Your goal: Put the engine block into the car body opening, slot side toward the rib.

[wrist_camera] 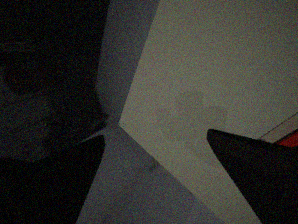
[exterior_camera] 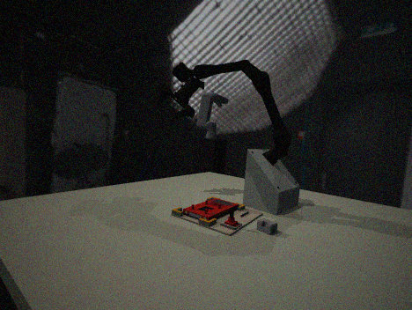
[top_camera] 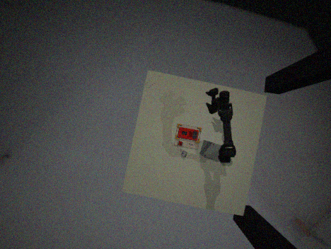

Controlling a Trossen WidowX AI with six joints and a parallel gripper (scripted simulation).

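Right now my gripper tip is 51 cm to the right of the engine block, 34 cm above it and 6 cm short of it.
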